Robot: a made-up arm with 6 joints.
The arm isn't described. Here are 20 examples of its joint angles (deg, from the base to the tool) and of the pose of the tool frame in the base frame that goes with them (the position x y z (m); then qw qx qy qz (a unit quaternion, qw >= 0)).
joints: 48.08 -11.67 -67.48 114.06 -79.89 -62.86
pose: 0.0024 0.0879 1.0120 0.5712 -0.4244 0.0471 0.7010
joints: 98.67 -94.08 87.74 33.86 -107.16 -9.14
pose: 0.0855 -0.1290 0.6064 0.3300 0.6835 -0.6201 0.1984
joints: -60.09 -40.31 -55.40 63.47 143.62 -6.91
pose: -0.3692 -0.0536 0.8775 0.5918 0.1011 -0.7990 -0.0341
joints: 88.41 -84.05 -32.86 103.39 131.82 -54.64
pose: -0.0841 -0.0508 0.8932 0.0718 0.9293 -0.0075 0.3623
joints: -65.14 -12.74 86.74 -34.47 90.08 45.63
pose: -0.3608 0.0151 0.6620 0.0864 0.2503 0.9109 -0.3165
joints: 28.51 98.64 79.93 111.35 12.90 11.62
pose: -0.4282 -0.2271 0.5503 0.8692 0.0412 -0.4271 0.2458
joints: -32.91 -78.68 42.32 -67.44 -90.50 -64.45
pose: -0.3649 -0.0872 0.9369 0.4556 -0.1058 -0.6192 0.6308
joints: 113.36 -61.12 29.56 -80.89 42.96 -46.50
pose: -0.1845 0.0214 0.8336 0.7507 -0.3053 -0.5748 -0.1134
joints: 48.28 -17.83 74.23 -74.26 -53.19 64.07
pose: -0.0973 0.0273 0.6330 0.1632 0.1013 -0.1419 0.9711
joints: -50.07 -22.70 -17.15 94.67 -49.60 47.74
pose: -0.2426 -0.1974 0.7309 0.1338 0.1308 0.9559 0.2264
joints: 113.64 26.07 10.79 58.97 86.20 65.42
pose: -0.0778 0.1163 0.4339 0.1598 0.4343 -0.8407 -0.2811
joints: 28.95 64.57 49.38 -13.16 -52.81 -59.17
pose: -0.3411 0.1120 0.3275 0.2076 0.8421 -0.4049 -0.2895
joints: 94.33 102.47 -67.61 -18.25 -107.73 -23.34
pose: -0.2939 0.1235 0.2898 0.3261 0.9136 -0.1915 0.1494
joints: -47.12 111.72 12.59 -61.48 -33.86 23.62
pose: -0.1041 0.3556 0.4101 0.2106 0.5678 -0.7902 0.0939
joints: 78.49 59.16 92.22 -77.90 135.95 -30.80
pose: -0.1715 0.0102 0.5340 0.0154 -0.2307 0.3852 0.8934
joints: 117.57 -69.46 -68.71 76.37 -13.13 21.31
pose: 0.0455 -0.1202 1.1130 0.5833 -0.3958 0.0415 0.7081
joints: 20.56 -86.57 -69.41 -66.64 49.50 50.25
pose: -0.5618 0.0349 0.8452 0.6255 0.5172 -0.3652 -0.4560
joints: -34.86 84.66 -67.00 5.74 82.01 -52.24
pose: -0.2448 0.0460 0.4641 0.6961 0.4232 0.0248 -0.5795
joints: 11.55 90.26 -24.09 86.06 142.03 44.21
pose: -0.4164 0.1952 0.3621 0.0639 0.8223 0.5652 0.0167
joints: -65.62 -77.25 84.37 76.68 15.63 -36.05
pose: -0.5645 0.1935 0.6928 0.2813 0.7399 0.2885 -0.5387
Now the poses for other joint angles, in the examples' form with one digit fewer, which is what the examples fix.
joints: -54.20 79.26 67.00 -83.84 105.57 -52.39
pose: -0.211 0.148 0.559 0.923 0.123 0.198 0.307
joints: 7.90 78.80 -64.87 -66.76 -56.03 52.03
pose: -0.044 0.060 0.562 0.406 -0.017 -0.745 0.528
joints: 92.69 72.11 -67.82 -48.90 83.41 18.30
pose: -0.131 0.120 0.603 0.789 -0.262 0.365 0.419
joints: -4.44 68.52 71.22 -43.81 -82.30 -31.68
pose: -0.415 0.129 0.355 0.416 0.897 -0.144 -0.045
